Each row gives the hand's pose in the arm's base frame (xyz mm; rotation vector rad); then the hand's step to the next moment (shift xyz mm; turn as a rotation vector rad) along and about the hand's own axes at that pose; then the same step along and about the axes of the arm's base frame.
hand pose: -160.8 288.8 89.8 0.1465 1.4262 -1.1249
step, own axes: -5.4 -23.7 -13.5 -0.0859 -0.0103 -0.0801
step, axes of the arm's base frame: -24.1 -0.2 13.8 -0.0420 0.0939 0.0577
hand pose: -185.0 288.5 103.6 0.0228 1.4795 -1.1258
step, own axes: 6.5 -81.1 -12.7 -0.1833 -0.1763 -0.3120
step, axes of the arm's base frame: -59.5 -38.6 41.9 -0.2875 0.2076 0.1904
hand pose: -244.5 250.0 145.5 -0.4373 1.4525 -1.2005
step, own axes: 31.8 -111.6 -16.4 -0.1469 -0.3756 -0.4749
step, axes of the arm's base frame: -62.8 -64.5 75.1 -0.5129 0.1652 0.3127
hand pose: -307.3 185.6 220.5 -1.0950 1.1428 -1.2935
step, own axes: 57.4 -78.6 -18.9 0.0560 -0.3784 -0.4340
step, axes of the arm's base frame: -30.9 -56.6 75.3 -0.4804 -0.0391 0.3199
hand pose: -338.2 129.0 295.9 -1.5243 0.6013 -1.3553
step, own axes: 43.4 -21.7 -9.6 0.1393 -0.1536 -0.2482
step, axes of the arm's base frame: -2.9 -31.3 38.2 -0.2326 -0.1391 0.1765
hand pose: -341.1 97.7 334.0 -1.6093 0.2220 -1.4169
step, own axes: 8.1 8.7 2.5 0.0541 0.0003 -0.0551
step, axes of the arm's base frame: 8.4 -8.8 -0.6 -0.0296 -0.0648 0.0298
